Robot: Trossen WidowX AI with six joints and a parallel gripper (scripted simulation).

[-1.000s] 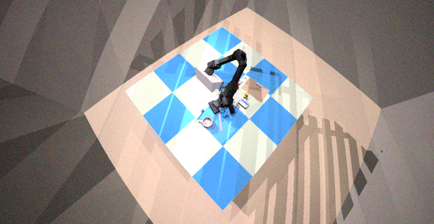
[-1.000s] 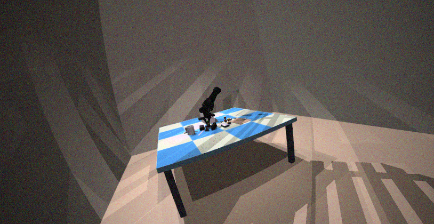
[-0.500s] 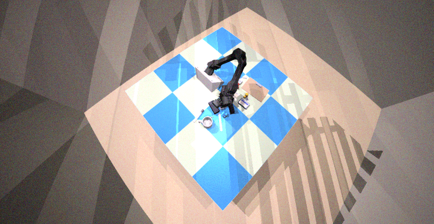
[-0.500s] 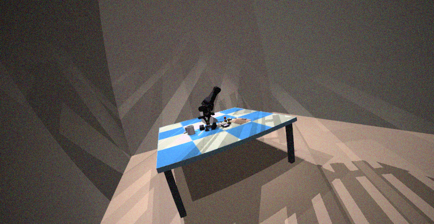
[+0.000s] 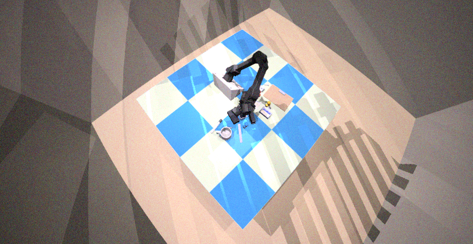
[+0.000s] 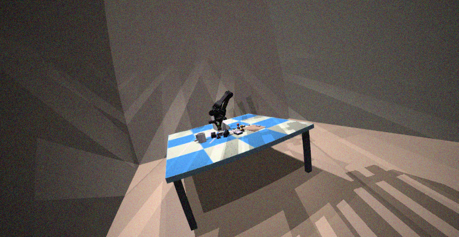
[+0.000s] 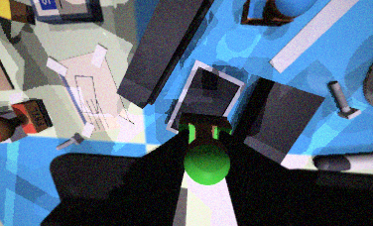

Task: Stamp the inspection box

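My gripper tip is now 14 cm to the right of the pale card, 8 cm above it and 1 cm short of it. Also, from my gripper tip: ink pad (7 cm below); green-knobbed pass stamp (right at my gripper tip); dark flat device (7 cm ahead, 6 cm below, 4 cm to the left).
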